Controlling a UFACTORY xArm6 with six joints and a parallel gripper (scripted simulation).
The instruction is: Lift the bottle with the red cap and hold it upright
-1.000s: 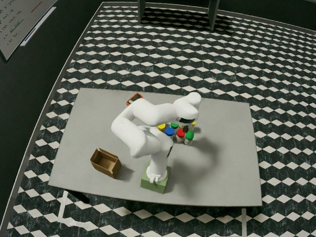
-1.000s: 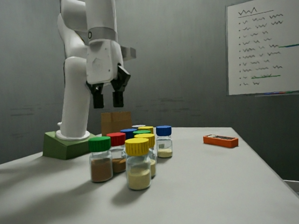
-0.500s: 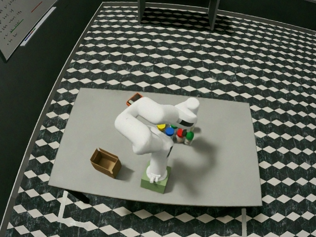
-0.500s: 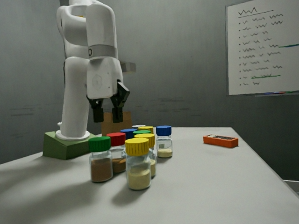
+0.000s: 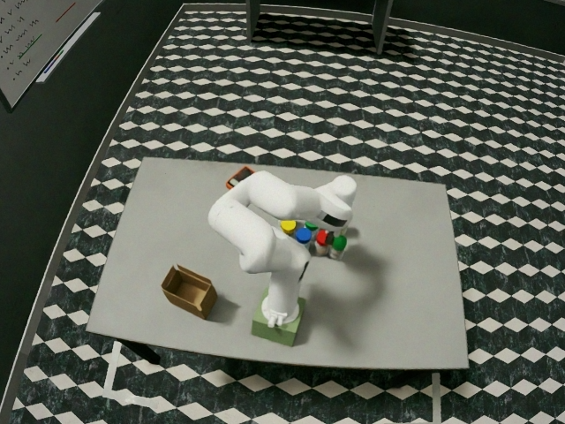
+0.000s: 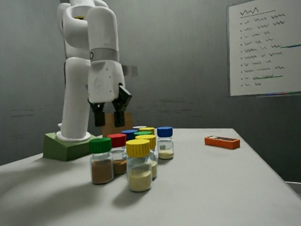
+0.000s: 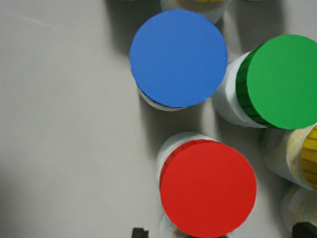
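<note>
My gripper is now 100 mm above the red-capped bottle and 20 mm to the right of it.
</note>
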